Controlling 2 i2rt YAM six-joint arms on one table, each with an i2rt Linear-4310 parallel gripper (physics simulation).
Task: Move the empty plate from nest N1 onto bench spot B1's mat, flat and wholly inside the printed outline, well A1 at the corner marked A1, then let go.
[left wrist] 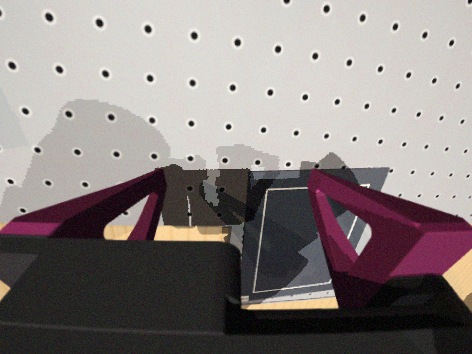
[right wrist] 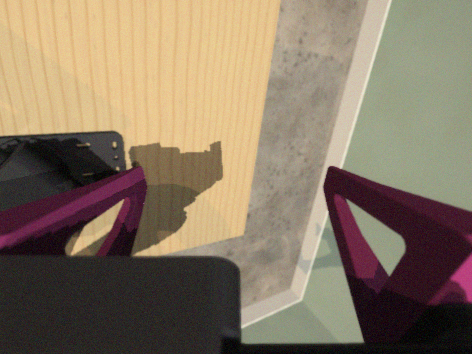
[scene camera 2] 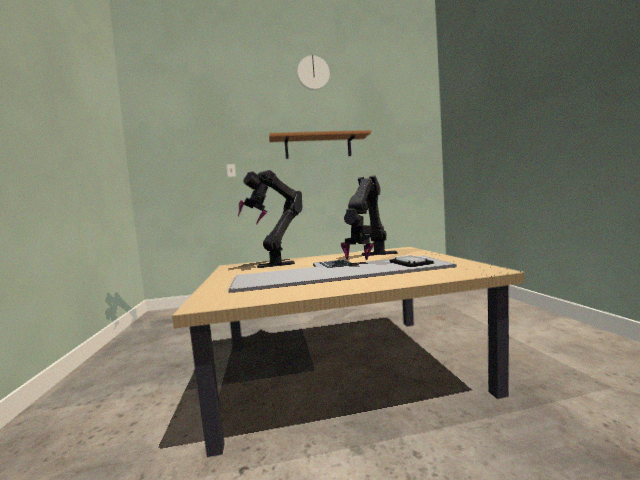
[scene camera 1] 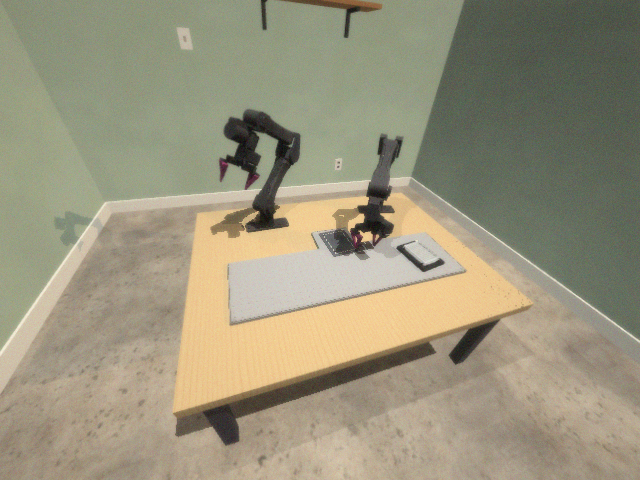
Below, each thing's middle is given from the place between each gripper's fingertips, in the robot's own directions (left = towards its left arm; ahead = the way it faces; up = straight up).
I see the dark pad with printed outline (left wrist: 282, 255) 400 mm to the left of my right hand, 240 mm below it and 150 mm ahead of it.
Now: the dark pad with printed outline 90 mm behind my left hand, 80 mm to the right of it and 20 mm below it.
